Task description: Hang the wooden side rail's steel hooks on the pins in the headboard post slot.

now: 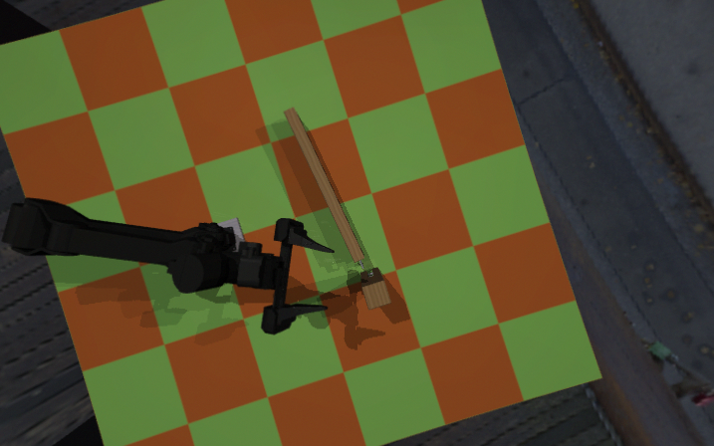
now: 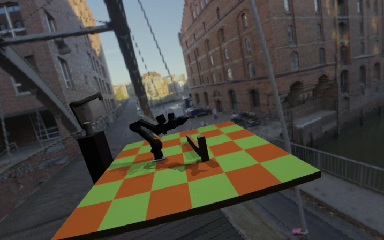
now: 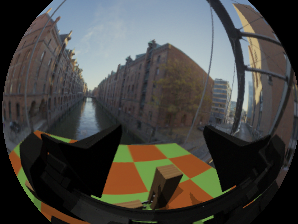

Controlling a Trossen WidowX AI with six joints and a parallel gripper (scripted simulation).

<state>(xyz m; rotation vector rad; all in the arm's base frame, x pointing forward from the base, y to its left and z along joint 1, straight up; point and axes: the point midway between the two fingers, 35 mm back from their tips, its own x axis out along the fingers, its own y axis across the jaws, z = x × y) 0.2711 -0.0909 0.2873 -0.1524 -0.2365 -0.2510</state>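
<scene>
Right now my gripper tip is 220 mm above the headboard post, 70 mm to the left of it and 70 mm short of it.
</scene>
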